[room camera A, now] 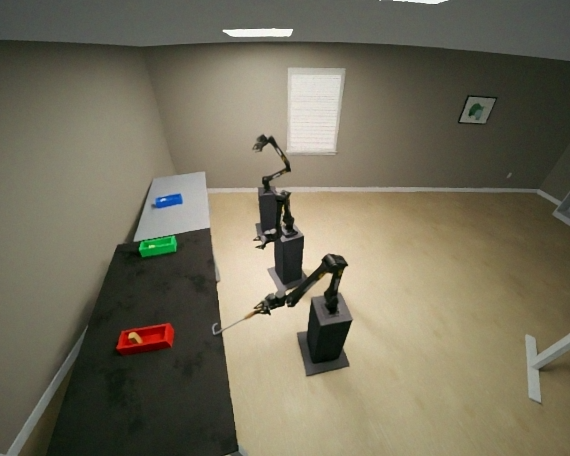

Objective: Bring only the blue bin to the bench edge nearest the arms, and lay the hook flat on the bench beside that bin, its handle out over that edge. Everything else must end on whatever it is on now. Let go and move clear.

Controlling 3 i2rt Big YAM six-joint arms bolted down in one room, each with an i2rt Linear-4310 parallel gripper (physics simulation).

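The blue bin [169, 200] lies on the light grey bench part [192, 220] at the far end, away from the arm-side edge; something small and pale shows in it. The nearest arm's gripper [256, 312] is shut on the hook's handle. The hook [230, 326] slants down from it to the left, its curved end over or at the edge of the black bench part [165, 405]; I cannot tell if it touches. The middle arm's gripper [257, 243] hangs off the bench edge and looks open. The farthest arm's gripper [255, 147] is raised high; its fingers are too small to judge.
A green bin [158, 246] with a small pale thing in it stands on the black part near the grey part. A red bin [145, 339] holding a tan piece [134, 337] stands nearer the camera. Three dark pedestals [327, 335] stand right of the bench. A white stand [534, 370] is at right.
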